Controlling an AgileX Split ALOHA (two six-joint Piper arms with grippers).
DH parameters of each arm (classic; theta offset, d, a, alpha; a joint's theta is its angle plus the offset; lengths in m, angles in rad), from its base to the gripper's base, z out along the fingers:
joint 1: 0 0.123 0 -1.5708
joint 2: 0.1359 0 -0.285 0
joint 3: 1.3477 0 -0.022 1.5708
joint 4: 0 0.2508 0 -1.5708
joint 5: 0 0 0.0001 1.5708
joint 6: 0 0.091 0 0
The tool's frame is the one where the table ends.
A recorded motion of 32 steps. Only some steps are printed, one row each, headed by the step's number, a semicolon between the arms.
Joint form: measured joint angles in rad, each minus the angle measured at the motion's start. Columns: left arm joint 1, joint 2, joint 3, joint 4, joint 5, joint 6; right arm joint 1, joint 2, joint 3, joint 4, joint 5, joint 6.
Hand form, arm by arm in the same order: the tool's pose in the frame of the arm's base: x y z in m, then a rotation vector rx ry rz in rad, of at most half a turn. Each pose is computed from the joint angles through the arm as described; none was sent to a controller.
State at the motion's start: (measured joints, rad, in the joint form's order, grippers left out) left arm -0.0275 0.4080 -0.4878 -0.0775 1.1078 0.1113; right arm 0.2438 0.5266 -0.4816 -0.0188 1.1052 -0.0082
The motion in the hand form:
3: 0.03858 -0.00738 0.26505 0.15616 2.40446 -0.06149; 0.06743 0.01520 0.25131 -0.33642 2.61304 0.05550
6: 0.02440 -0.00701 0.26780 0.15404 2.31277 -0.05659; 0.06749 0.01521 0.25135 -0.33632 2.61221 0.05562
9: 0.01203 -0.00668 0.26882 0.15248 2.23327 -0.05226; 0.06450 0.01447 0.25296 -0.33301 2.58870 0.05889
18: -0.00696 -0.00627 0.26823 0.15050 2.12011 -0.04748; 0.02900 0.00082 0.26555 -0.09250 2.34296 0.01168
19: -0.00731 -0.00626 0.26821 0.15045 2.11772 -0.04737; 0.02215 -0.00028 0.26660 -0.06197 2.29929 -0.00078
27: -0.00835 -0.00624 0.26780 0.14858 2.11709 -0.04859; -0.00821 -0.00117 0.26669 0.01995 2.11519 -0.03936
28: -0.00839 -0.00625 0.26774 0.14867 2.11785 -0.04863; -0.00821 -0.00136 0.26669 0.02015 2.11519 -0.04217
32: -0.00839 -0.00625 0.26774 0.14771 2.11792 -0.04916; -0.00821 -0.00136 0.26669 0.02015 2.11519 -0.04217
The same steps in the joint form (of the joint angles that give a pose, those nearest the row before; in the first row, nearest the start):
3: -0.0001 -0.1021 0.0000 0.0000 0.0030 -0.0013; 0.0001 0.0000 0.0000 -0.0001 0.0000 0.0002
6: 0.0001 -0.1988 0.0000 -0.0001 0.0078 -0.0019; -0.0001 0.0000 0.0000 0.0000 -0.0008 -0.0001
9: 0.0001 -0.2829 0.0010 -0.0001 0.0113 -0.0023; 0.0001 -0.0238 0.0000 -0.0001 -0.0008 0.0001
18: 0.0000 -0.4087 0.0010 -0.0009 0.0239 -0.0031; -0.1740 -0.2923 0.0000 0.0040 0.0034 0.0001
19: 0.0000 -0.4111 0.0010 -0.0009 0.0239 -0.0031; -0.1988 -0.3393 0.0000 0.0032 0.0057 0.0000
27: 0.0000 -0.4166 0.0010 -0.0009 0.0287 -0.0054; -0.2686 -0.5425 0.0000 0.0021 0.0239 0.0009
28: 0.0001 -0.4167 0.0010 -0.0010 0.0295 -0.0053; -0.2686 -0.5425 0.0000 -0.0002 0.0239 0.0009
32: 0.0001 -0.4167 0.0010 -0.0010 0.0295 -0.0062; -0.2686 -0.5425 0.0000 -0.0002 0.0239 0.0009

